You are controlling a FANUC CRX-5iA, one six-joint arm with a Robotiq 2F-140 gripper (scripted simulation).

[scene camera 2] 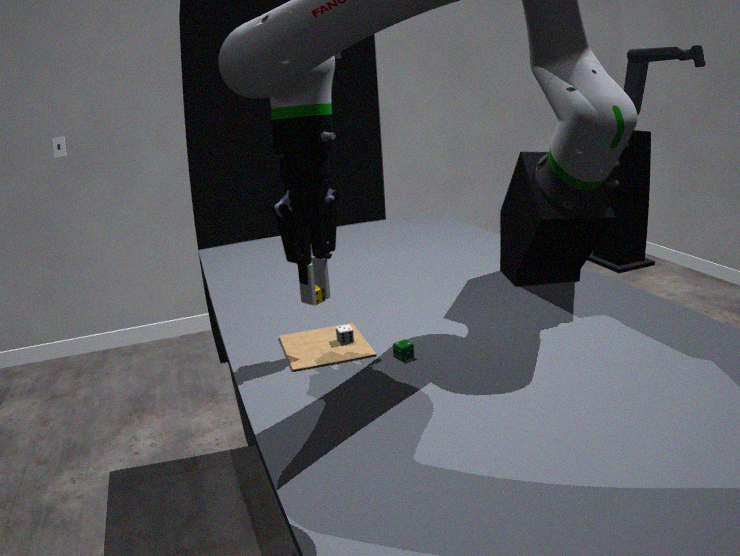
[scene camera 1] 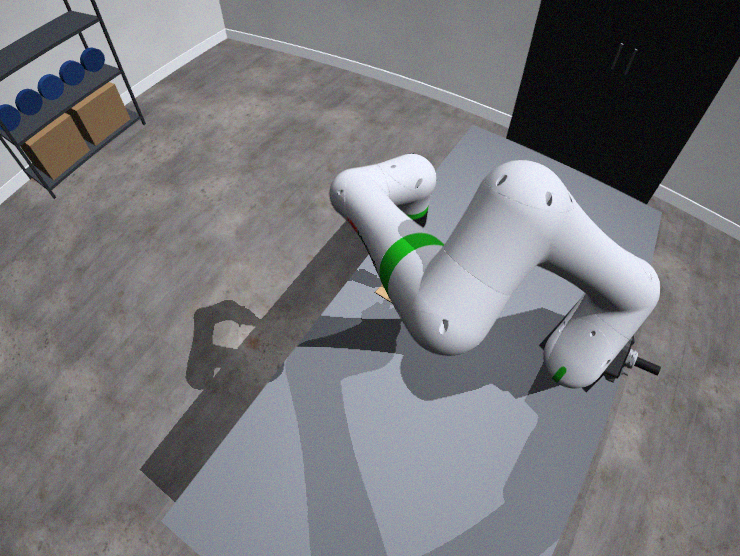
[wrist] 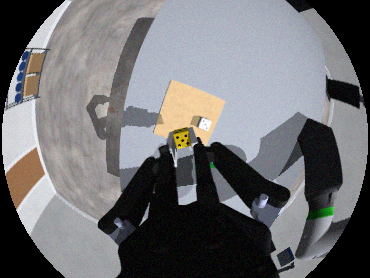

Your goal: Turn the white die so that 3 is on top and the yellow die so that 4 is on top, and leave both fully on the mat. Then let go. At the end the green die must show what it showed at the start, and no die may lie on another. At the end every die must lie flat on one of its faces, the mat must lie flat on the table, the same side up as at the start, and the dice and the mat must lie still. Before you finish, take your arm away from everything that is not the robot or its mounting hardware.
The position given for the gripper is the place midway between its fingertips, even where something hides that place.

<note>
In view: the gripper (scene camera 2: 315,299) and a mat (scene camera 2: 305,350).
The mat also shows in the wrist view (wrist: 183,105). The gripper is seen too in the wrist view (wrist: 182,136).
</note>
